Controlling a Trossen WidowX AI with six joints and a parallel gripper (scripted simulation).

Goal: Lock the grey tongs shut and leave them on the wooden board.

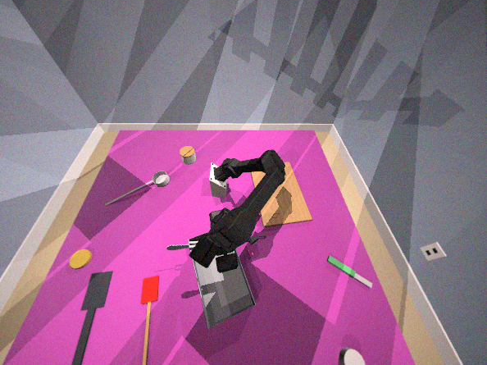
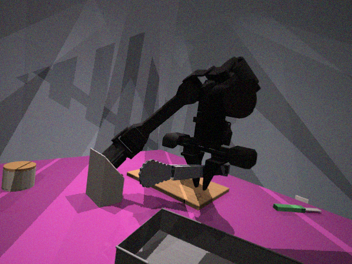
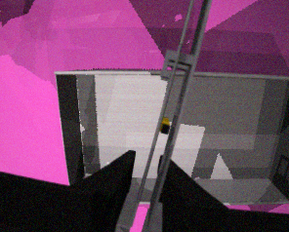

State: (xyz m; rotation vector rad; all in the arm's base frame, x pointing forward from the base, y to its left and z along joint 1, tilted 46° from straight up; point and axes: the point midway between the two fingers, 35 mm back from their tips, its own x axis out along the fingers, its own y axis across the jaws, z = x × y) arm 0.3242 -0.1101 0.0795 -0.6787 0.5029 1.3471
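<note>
Right now the yellow piece is 3 cm to the left of my gripper tip and 3 cm above it. The rest, counted from my gripper tip: red spatula (29 cm to the right, 15 cm below, 14 cm ahead); then wooden board (32 cm to the left, 27 cm behind, 15 cm below); then roasting tin (13 cm below, 6 cm ahead, 3 cm to the right).
</note>
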